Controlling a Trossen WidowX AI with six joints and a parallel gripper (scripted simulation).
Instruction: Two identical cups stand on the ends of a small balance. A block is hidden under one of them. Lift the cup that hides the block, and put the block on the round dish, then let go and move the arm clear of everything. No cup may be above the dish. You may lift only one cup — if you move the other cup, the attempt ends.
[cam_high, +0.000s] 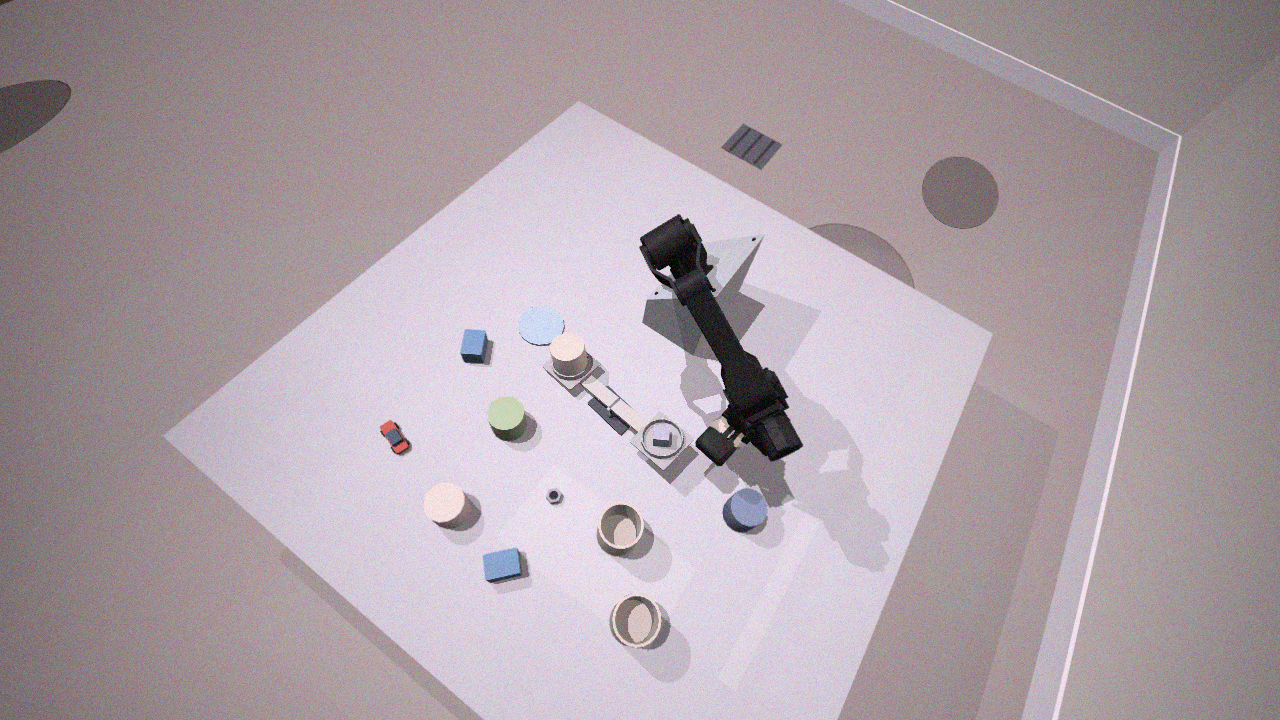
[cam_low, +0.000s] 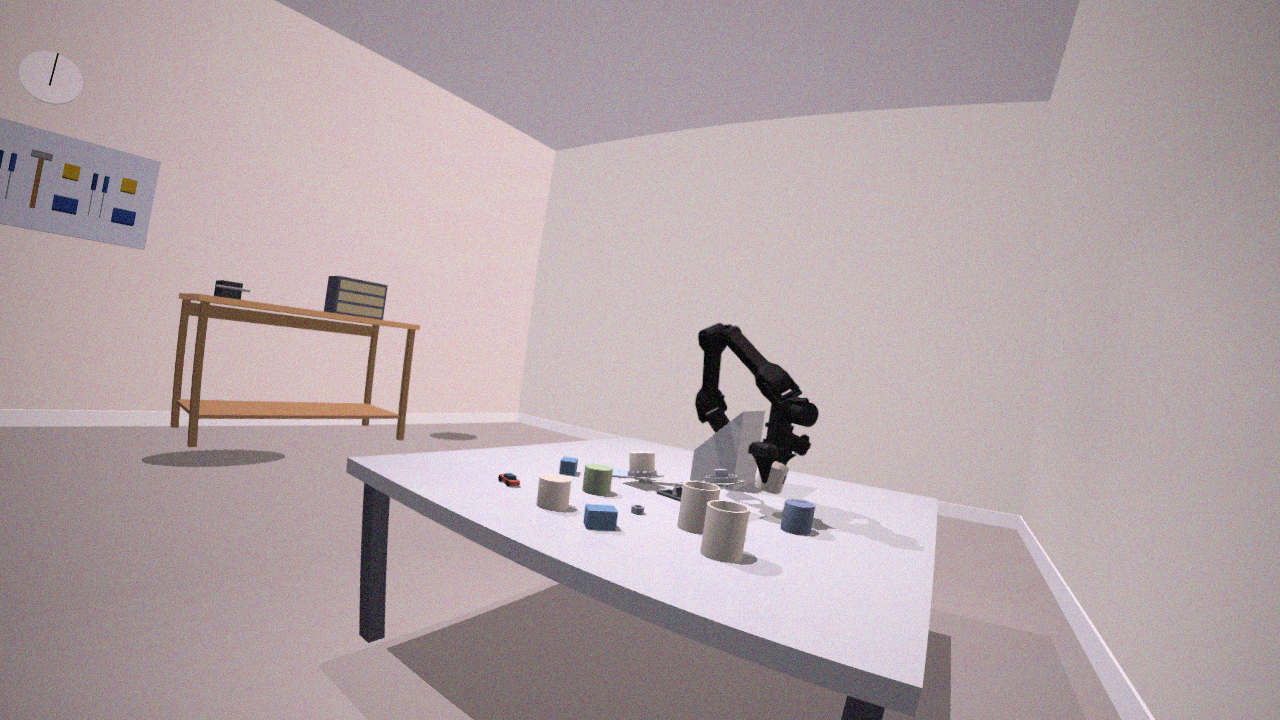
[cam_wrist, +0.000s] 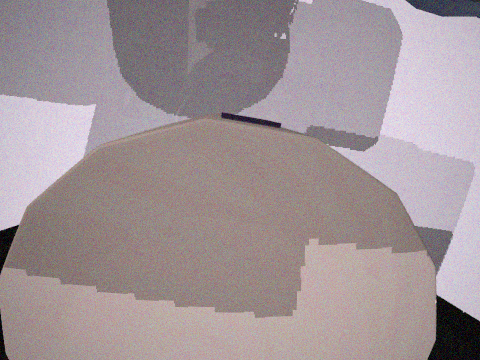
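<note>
My gripper tip is now 9 cm short of the grey block and 9 cm to the left of it. From my gripper tip the other things lie so: blue cylinder 9 cm ahead, 10 cm to the left, 5 cm below; then dark piece 30 cm ahead, 18 cm to the right, 7 cm below; then balance 9 cm ahead, 22 cm to the right, 4 cm below.
</note>
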